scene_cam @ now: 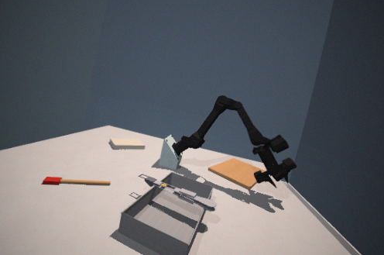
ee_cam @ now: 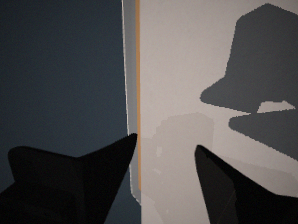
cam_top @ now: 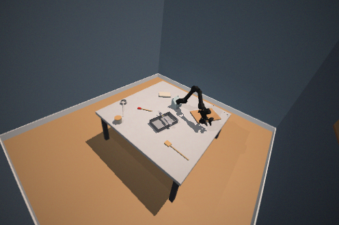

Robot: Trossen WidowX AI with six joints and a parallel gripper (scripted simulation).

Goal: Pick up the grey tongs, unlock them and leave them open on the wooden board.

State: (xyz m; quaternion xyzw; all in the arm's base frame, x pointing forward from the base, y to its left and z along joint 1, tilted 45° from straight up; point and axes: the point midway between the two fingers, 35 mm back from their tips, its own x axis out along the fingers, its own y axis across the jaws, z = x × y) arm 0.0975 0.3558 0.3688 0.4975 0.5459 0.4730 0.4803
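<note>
My gripper tip is now 510 mm to the left of the yellow lock piece and 260 mm short of it. Round my gripper tip: wooden board (220 mm behind, 150 mm to the right, 50 mm below); then roasting tin (450 mm to the right, 300 mm ahead, 30 mm below); then cream block (850 mm to the right, 190 mm behind, 50 mm below).
</note>
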